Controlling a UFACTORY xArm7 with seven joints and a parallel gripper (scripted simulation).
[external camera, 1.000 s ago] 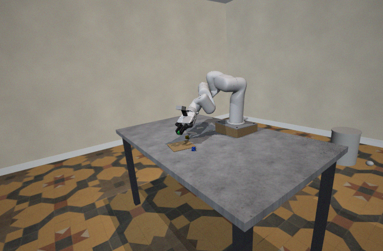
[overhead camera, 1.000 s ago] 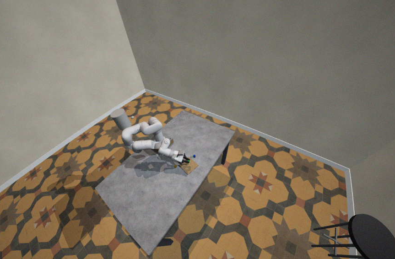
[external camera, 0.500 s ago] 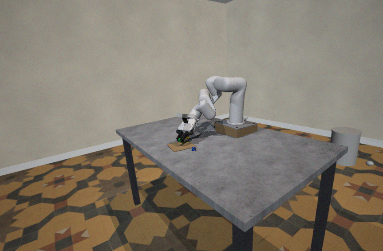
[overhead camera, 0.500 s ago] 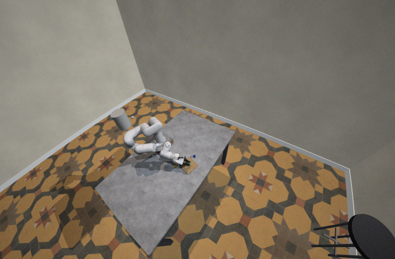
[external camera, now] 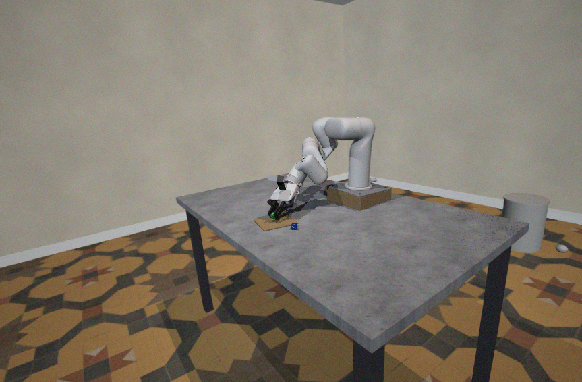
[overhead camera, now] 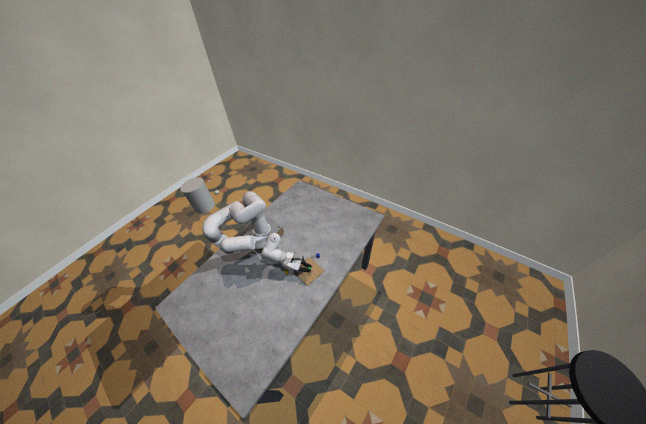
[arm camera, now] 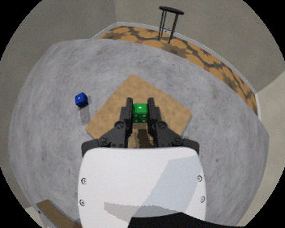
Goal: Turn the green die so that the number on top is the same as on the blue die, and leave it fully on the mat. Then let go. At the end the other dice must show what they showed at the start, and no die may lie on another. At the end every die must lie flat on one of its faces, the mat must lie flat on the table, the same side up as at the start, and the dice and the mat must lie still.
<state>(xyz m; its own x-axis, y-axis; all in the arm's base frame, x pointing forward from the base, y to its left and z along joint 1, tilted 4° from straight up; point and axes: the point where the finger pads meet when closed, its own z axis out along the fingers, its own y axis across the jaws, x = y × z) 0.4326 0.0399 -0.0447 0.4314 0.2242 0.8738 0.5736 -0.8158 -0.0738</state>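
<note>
My hand is 10 mm short of the green die and 10 mm above it. From my hand the other things lie so: yellow die 80 mm behind, 100 mm to the right, 30 mm below; tan mat 40 mm below; blue die 30 mm behind, 110 mm to the left, 30 mm below.
</note>
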